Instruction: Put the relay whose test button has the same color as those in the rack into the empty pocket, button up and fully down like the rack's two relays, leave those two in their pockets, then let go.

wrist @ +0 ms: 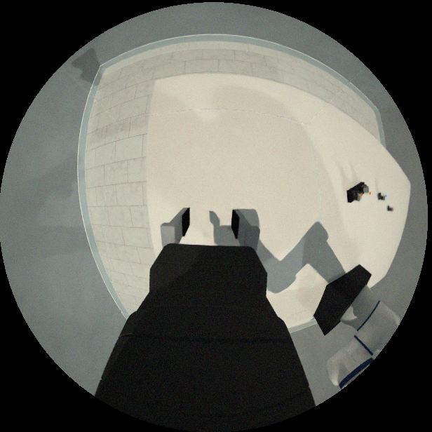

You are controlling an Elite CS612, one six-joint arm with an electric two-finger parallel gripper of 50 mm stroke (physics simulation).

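The black rack (351, 195) is small and far off at the right of the wrist view. Its two grey relays, one nearer (357, 197) and one farther (366, 189), stand in it, each with an orange spot by it. The empty pocket cannot be made out. A small loose relay (381, 196) with a blue spot lies to the right of the rack. Another loose relay (390, 208) with a reddish spot lies beyond it. No loose relay with an orange button can be made out. My gripper (210, 217) is open and empty, well away from the rack and relays.
The pale table top (225, 150) spreads below, with shadows of the arm on it. A tiled floor strip (117, 160) runs along the left and top, with grey walls around. A black block-shaped part (342, 300) and the white arm (372, 325) show at lower right.
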